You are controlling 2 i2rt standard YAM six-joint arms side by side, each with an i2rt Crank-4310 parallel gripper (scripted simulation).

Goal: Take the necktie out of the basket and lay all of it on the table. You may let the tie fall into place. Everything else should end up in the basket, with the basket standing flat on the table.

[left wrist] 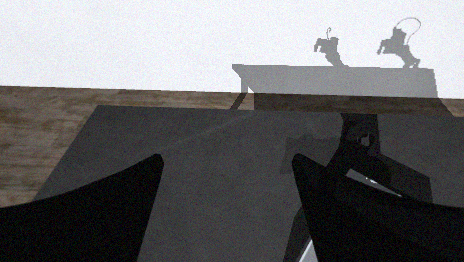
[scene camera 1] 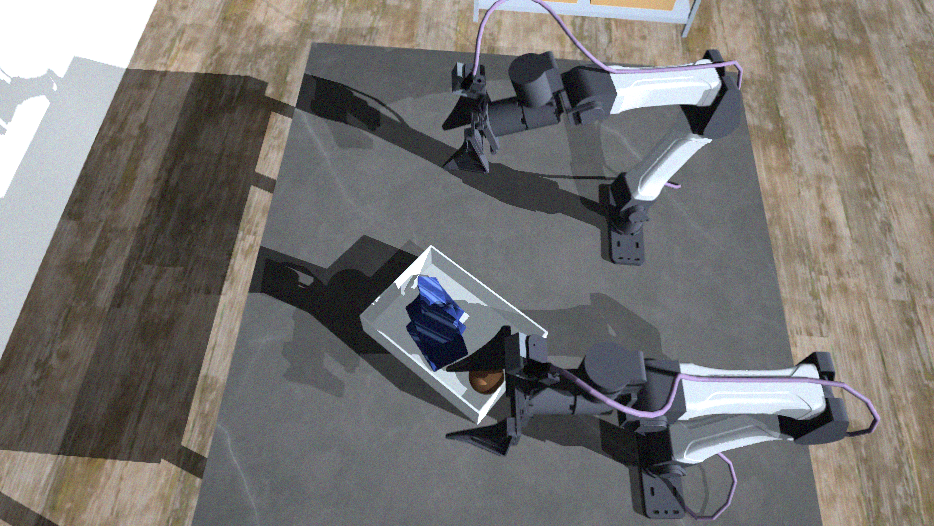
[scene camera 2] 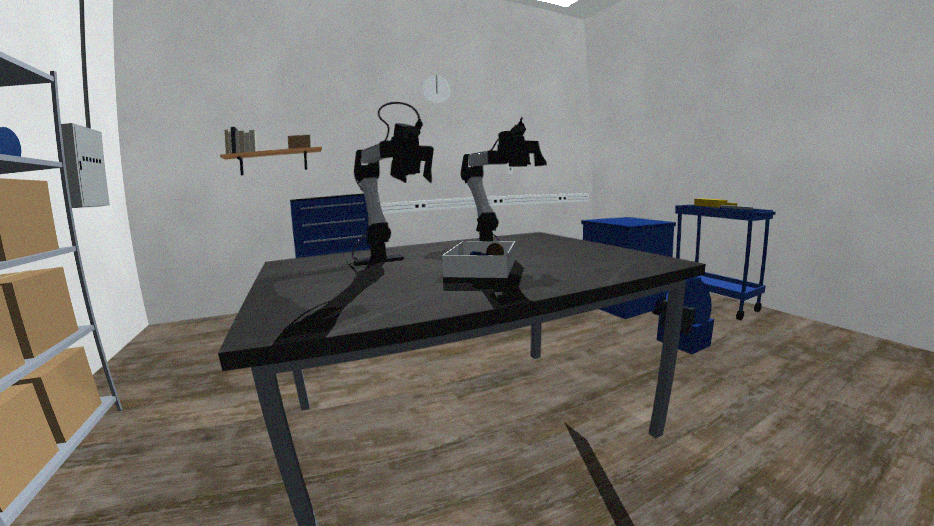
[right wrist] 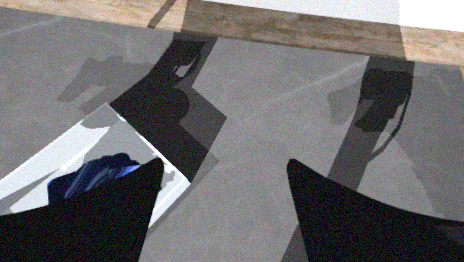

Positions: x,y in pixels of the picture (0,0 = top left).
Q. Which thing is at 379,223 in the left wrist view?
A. The left gripper.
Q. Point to a blue striped necktie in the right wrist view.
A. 96,172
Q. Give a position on a brown ball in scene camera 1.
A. At 484,382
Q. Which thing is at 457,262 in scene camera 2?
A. A white basket.
